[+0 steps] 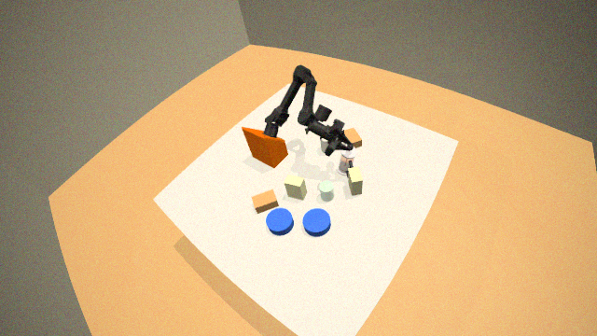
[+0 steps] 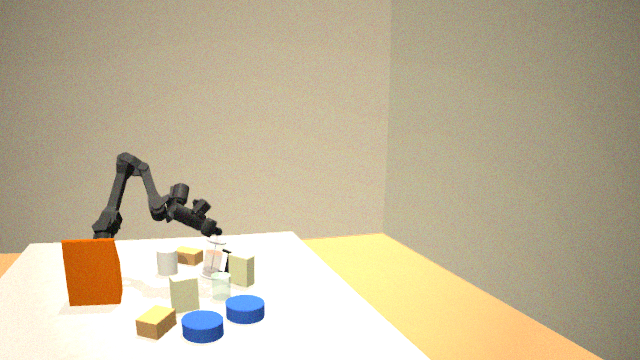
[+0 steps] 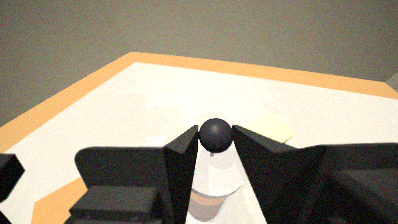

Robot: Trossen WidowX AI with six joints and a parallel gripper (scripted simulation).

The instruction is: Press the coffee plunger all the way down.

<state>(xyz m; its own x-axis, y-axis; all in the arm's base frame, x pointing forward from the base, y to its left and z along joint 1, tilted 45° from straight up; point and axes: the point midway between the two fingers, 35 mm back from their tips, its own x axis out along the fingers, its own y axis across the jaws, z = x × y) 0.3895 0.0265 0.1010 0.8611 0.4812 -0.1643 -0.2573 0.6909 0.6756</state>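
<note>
Now: the coffee press 20 mm behind my gripper tip, 10 mm to the right of it and 90 mm below it. Round my gripper tip: white cup (200 mm behind, 90 mm to the left, 130 mm below).
</note>
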